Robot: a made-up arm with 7 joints. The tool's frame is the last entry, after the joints.
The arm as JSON. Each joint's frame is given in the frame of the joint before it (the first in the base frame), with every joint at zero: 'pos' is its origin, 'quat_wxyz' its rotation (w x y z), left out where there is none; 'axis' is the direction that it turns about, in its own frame. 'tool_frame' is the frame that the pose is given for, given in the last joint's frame.
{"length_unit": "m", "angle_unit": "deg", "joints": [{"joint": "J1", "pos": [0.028, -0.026, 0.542], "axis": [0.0, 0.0, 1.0]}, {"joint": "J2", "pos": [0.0, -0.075, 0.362], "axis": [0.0, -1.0, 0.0]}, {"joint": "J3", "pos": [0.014, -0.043, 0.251], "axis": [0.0, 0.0, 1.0]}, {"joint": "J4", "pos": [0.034, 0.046, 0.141], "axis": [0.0, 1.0, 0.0]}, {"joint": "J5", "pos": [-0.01, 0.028, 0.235], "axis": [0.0, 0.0, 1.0]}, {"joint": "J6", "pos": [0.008, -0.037, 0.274], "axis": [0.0, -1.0, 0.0]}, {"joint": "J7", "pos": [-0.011, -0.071, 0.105], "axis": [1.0, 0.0, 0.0]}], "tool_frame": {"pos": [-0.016, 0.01, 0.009], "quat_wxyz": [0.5, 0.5, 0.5, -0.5]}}
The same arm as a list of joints. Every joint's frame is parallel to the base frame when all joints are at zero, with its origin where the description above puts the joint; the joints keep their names.
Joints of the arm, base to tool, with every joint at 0 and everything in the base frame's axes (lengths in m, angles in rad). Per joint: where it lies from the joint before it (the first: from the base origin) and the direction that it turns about. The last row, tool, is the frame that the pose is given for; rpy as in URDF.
J1: offset 0.0280 -0.0260 0.5420 axis 0 0 1
J2: offset 0.0000 -0.0750 0.3620 axis 0 -1 0
J3: offset 0.0140 -0.0430 0.2510 axis 0 0 1
J4: offset 0.0340 0.0460 0.1410 axis 0 1 0
J5: offset -0.0100 0.0280 0.2350 axis 0 0 1
J6: offset 0.0080 -0.0370 0.2740 axis 0 -1 0
J7: offset -0.0110 -0.0710 0.1050 axis 1 0 0
tool: offset -0.0160 0.0100 0.0090 rpy 1.5708 1.5708 0.0000

